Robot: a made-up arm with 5 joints.
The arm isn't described. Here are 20 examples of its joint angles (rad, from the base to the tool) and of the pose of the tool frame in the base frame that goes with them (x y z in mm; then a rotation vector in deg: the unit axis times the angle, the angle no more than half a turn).
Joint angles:
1: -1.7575 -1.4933 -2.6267 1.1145 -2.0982
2: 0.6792 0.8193 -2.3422 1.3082 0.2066
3: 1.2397 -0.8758 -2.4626 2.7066 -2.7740
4: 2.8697 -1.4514 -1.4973 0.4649 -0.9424
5: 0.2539 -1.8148 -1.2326 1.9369 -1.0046
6: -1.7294 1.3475 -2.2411 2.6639 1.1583
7: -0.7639 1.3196 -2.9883 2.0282 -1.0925
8: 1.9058 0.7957 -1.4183 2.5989 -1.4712
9: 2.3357 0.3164 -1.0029 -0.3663 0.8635
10: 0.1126 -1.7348 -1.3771 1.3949 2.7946
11: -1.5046 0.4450 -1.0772 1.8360 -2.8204
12: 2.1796 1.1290 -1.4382 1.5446 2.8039
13: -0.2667 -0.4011 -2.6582 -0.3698 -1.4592
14: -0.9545 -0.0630 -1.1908 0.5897 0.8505
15: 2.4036 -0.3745 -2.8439 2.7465 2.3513
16: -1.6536 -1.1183 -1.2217 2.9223 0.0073
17: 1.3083 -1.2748 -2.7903 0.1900 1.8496
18: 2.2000 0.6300 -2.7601 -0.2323 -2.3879
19: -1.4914 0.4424 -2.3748 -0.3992 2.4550
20: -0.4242 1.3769 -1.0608 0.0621 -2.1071
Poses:
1: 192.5 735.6 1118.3 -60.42 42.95 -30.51
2: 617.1 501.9 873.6 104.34 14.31 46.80
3: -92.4 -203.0 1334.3 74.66 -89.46 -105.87
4: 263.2 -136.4 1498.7 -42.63 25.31 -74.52
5: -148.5 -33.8 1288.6 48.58 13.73 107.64
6: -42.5 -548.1 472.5 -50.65 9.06 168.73
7: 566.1 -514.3 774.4 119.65 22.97 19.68
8: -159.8 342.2 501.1 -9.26 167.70 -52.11
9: -487.9 443.2 696.0 -140.98 -67.02 -74.03
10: -234.8 -19.1 1378.8 -81.73 93.04 45.58
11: 77.0 -470.8 469.9 -134.76 -22.43 -112.88
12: -250.6 276.9 238.4 39.56 -54.75 37.46
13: -260.9 82.6 1545.2 -88.61 -50.37 60.45
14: 435.3 -578.2 922.4 55.24 -109.34 -19.00
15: 22.7 -90.5 1371.1 122.12 13.32 1.19
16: 32.1 -126.9 1152.3 97.10 -68.47 -76.36
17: -238.5 -818.7 1065.6 -36.86 4.39 -0.14
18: -316.9 351.4 1434.9 60.36 56.46 -142.32
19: 87.9 -569.1 1388.7 -5.60 122.56 -55.39
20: 258.9 -99.8 85.8 102.36 92.79 80.23
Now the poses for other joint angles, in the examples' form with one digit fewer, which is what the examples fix.
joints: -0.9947 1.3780 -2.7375 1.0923 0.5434
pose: 498 -725 682 68.9 -83.4 -32.1
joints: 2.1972 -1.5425 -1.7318 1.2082 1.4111
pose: 193 -340 1425 -133.9 -24.0 -3.2
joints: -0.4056 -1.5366 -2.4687 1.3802 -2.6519
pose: -625 285 1187 -64.1 34.0 24.4
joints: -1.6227 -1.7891 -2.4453 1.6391 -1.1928
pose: 83 716 1028 -48.4 -2.7 15.1
